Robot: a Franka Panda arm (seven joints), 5 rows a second.
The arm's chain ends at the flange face. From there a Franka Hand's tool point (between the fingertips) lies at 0.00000 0.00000 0.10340 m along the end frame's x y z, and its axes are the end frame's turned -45 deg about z.
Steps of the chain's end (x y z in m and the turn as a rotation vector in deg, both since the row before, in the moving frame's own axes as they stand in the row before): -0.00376, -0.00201, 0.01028, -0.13, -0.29, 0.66; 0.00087, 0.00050, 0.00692, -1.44, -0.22, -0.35; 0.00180, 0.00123, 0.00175, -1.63, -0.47, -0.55; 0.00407, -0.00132, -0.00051, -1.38, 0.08, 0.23; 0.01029, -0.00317, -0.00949, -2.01, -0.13, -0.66; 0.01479, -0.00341, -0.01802, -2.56, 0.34, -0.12; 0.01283, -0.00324, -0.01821, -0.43, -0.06, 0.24
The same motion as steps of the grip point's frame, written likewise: -0.00177, -0.00429, 0.01028, 0.11, -0.30, 0.66; -0.00185, 0.00253, 0.00689, -0.86, -1.17, -0.35; -0.00227, 0.00364, 0.00170, -0.82, -1.48, -0.55; 0.00215, 0.00380, -0.00054, -1.03, -0.92, 0.23; 0.00680, 0.00745, -0.00955, -1.33, -1.51, -0.66; 0.01004, 0.01175, -0.01813, -2.05, -1.57, -0.12; 0.01074, 0.00725, -0.01821, -0.26, -0.35, 0.24
